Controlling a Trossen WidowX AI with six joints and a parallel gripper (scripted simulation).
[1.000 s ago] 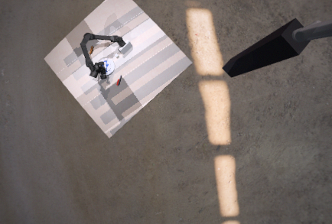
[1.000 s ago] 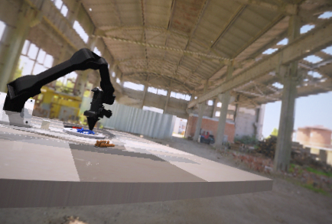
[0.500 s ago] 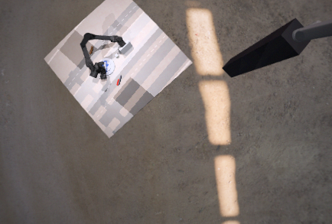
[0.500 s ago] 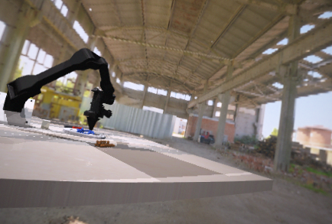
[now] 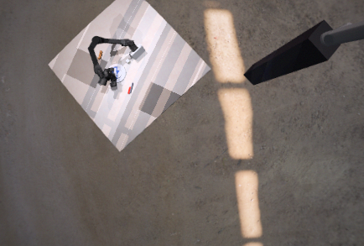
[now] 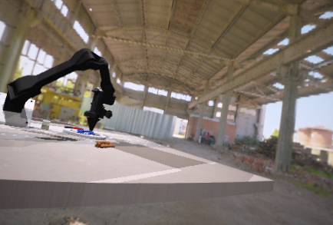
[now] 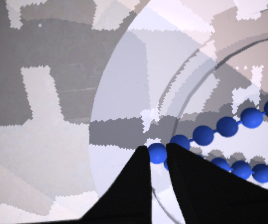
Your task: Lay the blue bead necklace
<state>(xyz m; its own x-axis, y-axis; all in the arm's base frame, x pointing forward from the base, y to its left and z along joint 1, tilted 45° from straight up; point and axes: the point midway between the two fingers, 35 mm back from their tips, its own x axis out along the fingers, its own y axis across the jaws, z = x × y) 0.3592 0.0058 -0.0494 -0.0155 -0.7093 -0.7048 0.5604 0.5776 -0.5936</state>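
Now: gripper tip 5 cm to the left of the round white bead board, 5 cm past it and 1 cm above it. From my gripper tip the other things lie so: small white block 22 cm behind, 4 cm to the right; red pen-like object 18 cm to the left, 3 cm behind, 1 cm below.
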